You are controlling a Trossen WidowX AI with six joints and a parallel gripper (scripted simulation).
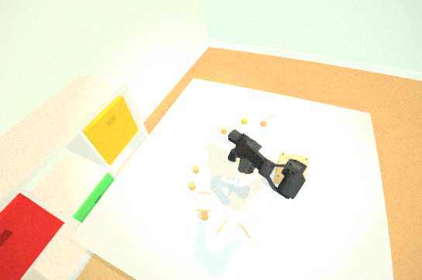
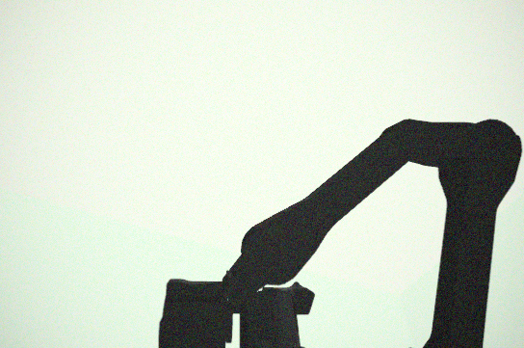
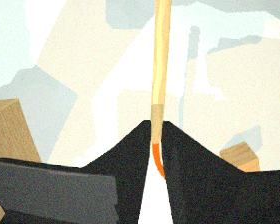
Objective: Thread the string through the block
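The square wooden block is 9 cm ahead of my gripper tip, 6 cm to the right of it and 4 cm below it. From my gripper tip the other things lie so: thin wooden stick: 2 cm to the left; then round wooden button: 16 cm ahead, 24 cm to the right, 5 cm below; then yellow piece: 13 cm ahead, 35 cm to the right, 4 cm below.
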